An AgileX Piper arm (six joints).
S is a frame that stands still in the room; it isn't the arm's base.
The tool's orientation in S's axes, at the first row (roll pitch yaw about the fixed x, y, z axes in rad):
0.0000 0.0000 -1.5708
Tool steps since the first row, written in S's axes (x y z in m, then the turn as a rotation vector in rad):
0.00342 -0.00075 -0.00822 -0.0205 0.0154 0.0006
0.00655 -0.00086 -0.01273 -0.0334 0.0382 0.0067
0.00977 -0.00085 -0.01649 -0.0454 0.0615 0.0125
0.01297 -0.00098 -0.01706 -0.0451 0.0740 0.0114
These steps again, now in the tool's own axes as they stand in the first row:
0.00075 0.00342 -0.00822 -0.0154 -0.0205 0.0006
0.00086 0.00655 -0.01273 -0.0382 -0.0334 0.0067
0.00085 0.00977 -0.01649 -0.0615 -0.0454 0.0125
0.00098 0.01297 -0.01706 -0.0740 -0.0451 0.0114

